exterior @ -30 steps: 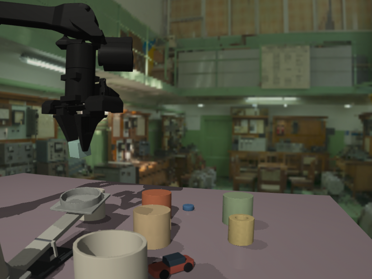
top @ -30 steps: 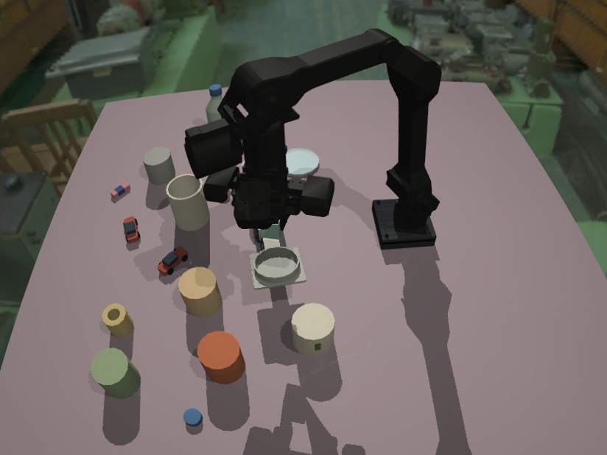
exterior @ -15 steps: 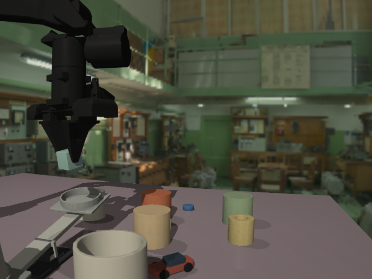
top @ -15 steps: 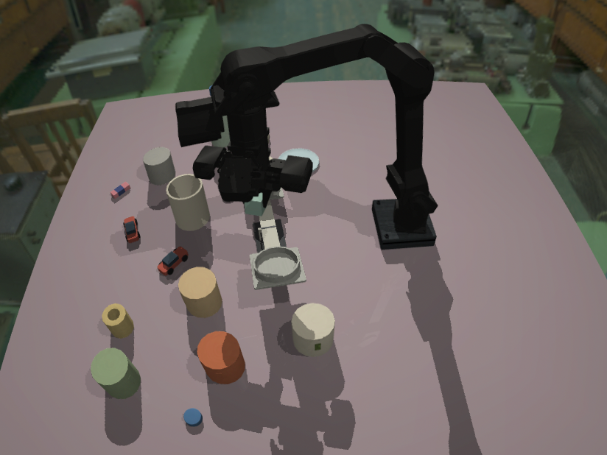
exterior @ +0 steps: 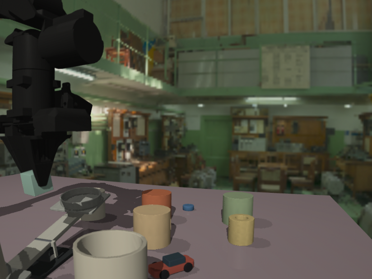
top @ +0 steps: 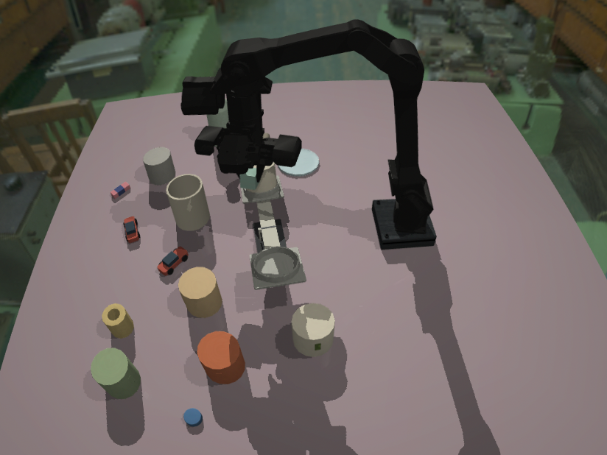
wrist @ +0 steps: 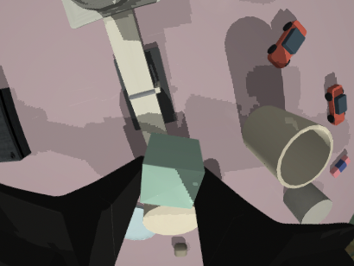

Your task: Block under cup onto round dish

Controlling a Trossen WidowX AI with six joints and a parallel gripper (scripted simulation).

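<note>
The cream cup is 10 mm ahead of my gripper tip, 120 mm to the right of it and 80 mm below it. Also, from my gripper tip: pale blue round dish: 60 mm behind, 220 mm to the right, 130 mm below; tan cylinder: 80 mm ahead, 200 mm to the left, 100 mm below; pale green block: right at my gripper tip.
</note>
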